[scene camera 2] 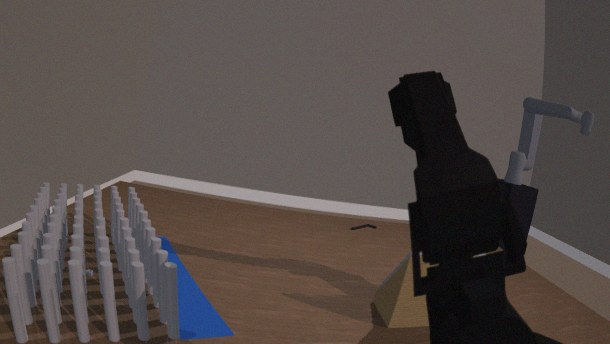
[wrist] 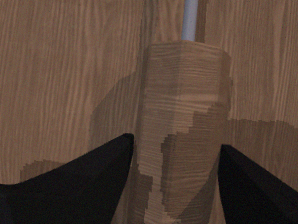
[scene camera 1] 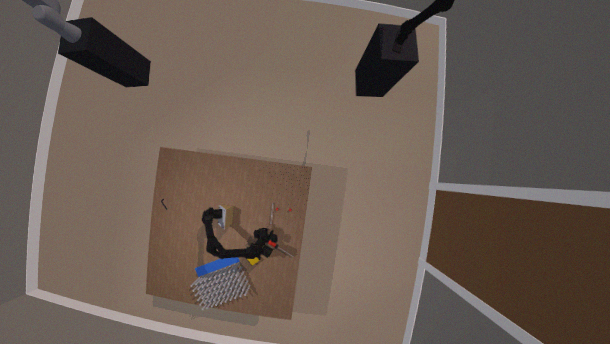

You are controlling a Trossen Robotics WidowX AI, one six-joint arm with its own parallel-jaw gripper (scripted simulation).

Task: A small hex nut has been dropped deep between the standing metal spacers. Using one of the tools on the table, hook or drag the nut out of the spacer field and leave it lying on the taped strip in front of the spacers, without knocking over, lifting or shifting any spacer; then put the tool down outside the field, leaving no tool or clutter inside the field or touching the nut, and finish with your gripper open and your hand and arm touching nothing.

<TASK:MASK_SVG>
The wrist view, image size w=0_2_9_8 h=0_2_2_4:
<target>my gripper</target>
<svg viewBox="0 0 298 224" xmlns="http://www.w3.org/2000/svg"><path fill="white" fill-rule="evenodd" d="M222 144L217 175L218 185L220 185L220 200L223 213L225 213L226 224L298 224L297 190L290 188L286 183L282 183L283 180L277 179L277 176L274 176L273 173L267 172L261 165L251 161L249 157L243 155L237 148ZM133 133L122 133L116 139L93 149L93 151L86 153L86 155L81 155L78 159L69 161L63 167L53 168L51 171L43 173L43 175L24 181L24 183L0 184L0 224L112 224L114 210L116 210L121 194L124 192L126 181L128 181L130 165L132 165L130 160L132 160Z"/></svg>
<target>wooden-handled rod tool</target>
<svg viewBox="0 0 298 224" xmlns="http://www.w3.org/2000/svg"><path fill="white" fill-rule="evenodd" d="M198 0L185 0L181 39L152 41L142 52L140 91L138 91L136 129L134 129L132 180L130 180L126 224L210 224L210 213L212 213L214 193L216 193L218 160L220 160L223 117L225 117L231 57L218 45L196 43L196 32L194 31L196 31Z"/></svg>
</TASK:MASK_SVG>
